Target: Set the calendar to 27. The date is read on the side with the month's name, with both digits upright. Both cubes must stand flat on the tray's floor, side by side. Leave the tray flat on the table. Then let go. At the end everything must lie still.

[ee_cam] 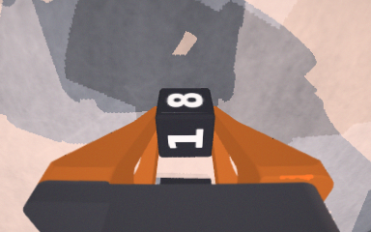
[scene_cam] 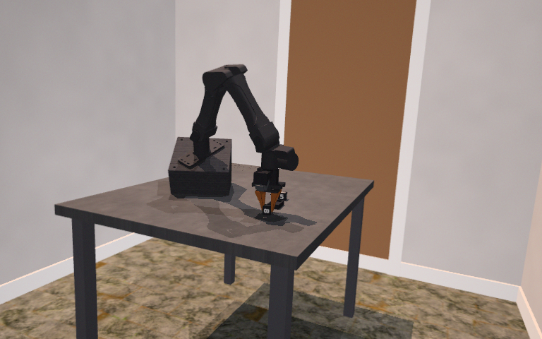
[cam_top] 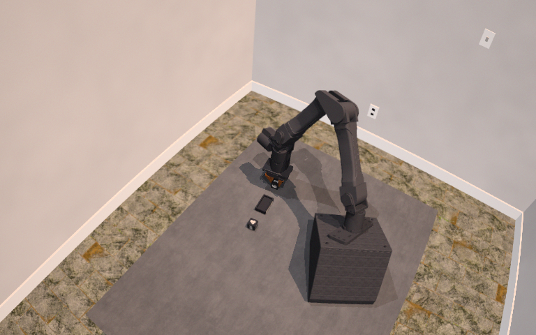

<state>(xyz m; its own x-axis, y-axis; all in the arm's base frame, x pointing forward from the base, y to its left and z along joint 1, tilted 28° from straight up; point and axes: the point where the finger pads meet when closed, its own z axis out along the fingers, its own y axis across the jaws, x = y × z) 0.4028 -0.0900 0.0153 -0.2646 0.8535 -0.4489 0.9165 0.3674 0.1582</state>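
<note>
The black digit cube lies right at my hand. Also, from my hand: black tray: 100 mm to the left, 30 mm behind, 10 mm below; black cube: 210 mm to the left, 60 mm behind.
</note>
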